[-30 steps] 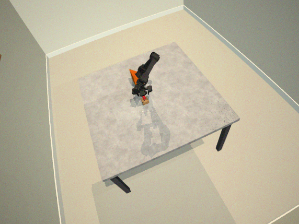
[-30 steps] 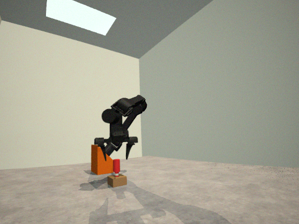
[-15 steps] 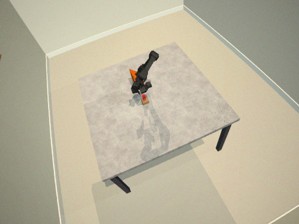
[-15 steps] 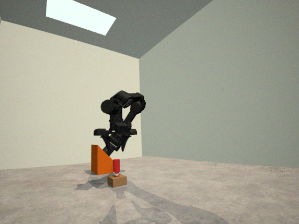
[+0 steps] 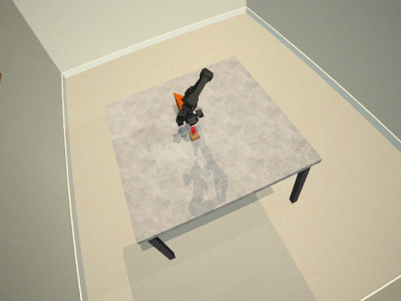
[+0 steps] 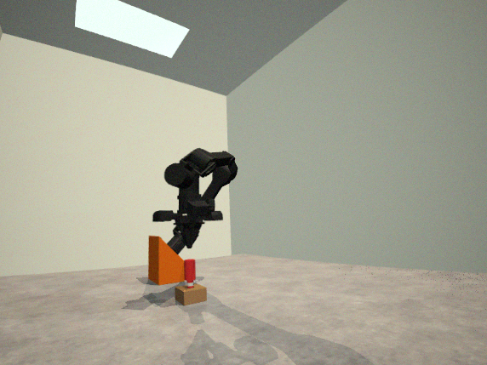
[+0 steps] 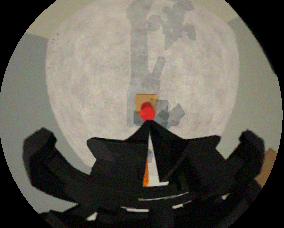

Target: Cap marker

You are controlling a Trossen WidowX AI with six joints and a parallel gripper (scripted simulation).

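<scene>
The red cap is 6 cm below my gripper tip. Round my gripper tip: brown holder block: 12 cm below.
</scene>
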